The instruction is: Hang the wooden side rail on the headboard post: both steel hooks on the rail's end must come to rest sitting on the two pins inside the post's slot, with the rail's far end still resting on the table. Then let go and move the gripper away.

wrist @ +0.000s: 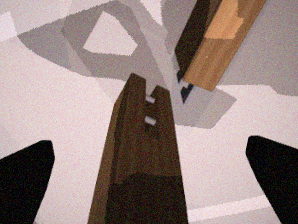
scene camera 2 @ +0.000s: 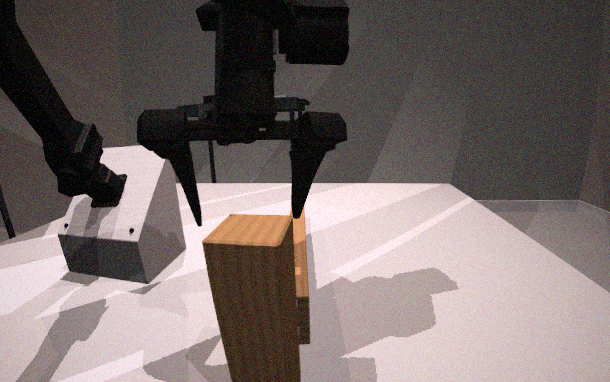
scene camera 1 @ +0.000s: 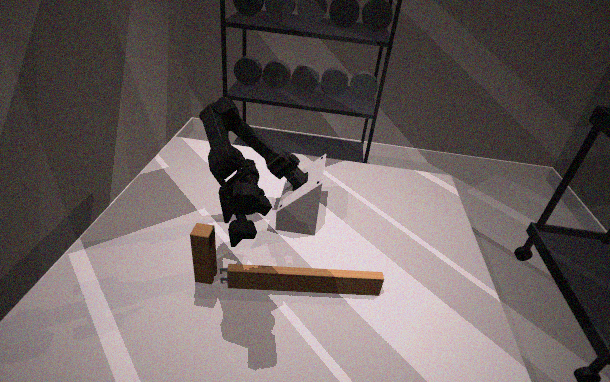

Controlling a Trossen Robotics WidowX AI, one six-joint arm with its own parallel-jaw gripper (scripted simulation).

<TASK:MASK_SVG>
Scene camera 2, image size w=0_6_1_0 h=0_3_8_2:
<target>my gripper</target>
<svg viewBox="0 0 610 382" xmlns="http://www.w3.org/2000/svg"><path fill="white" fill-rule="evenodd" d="M254 48L238 48L225 51L217 56L215 61L215 94L213 102L198 104L199 120L187 120L186 109L144 110L138 118L137 143L140 143L149 151L153 151L161 159L169 159L172 168L180 180L197 226L202 226L203 223L189 141L217 140L216 143L218 145L224 146L230 143L249 144L256 140L291 140L295 144L295 149L289 151L292 163L291 206L293 218L299 219L313 179L326 152L335 149L336 144L347 140L346 123L339 113L307 111L294 121L276 121L275 116L278 114L277 103L274 101L276 60L273 60L271 55Z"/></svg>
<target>wooden side rail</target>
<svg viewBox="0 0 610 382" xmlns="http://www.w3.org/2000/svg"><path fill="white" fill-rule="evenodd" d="M303 207L300 218L293 218L296 304L299 344L310 344L309 283L305 210Z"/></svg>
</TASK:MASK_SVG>
